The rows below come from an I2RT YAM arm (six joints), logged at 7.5 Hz.
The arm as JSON. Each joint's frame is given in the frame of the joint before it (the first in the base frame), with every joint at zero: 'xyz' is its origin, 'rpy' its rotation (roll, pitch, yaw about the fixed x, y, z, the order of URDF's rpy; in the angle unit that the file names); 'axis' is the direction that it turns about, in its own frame. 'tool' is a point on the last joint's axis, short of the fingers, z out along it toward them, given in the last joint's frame.
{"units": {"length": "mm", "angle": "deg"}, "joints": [
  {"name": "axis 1", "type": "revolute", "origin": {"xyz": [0.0, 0.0, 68.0], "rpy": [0.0, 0.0, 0.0]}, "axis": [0.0, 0.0, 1.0]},
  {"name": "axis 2", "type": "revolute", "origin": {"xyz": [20.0, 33.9, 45.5], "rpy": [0.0, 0.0, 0.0]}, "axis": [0.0, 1.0, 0.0]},
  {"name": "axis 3", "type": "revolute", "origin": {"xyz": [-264.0, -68.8, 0.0], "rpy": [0.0, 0.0, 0.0]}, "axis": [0.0, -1.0, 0.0]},
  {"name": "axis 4", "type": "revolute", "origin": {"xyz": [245.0, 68.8, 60.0], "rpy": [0.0, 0.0, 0.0]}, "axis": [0.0, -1.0, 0.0]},
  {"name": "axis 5", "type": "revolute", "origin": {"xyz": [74.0, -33.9, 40.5], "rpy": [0.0, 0.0, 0.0]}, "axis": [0.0, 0.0, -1.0]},
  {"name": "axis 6", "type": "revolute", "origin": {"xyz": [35.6, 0.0, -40.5], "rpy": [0.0, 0.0, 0.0]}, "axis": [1.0, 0.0, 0.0]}
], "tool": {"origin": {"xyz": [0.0, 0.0, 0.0], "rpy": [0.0, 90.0, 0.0]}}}
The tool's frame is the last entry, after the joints.
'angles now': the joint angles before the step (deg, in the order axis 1, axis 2, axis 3, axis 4, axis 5, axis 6). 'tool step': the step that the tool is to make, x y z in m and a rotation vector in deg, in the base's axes. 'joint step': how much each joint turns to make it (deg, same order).
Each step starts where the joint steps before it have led.
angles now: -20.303, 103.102, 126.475, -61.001, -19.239, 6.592
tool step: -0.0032, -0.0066, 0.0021, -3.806, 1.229, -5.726
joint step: -0.531, 0.014, 0.735, -0.535, 6.553, -0.003
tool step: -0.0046, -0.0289, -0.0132, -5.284, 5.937, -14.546
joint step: -3.146, 1.104, -0.758, -1.450, 13.353, 1.656
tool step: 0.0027, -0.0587, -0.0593, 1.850, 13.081, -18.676
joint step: -6.508, 6.330, -2.782, -4.064, 11.437, 6.051
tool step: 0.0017, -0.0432, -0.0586, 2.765, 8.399, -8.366
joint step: -4.572, 5.793, -3.897, 0.614, 3.878, 2.142
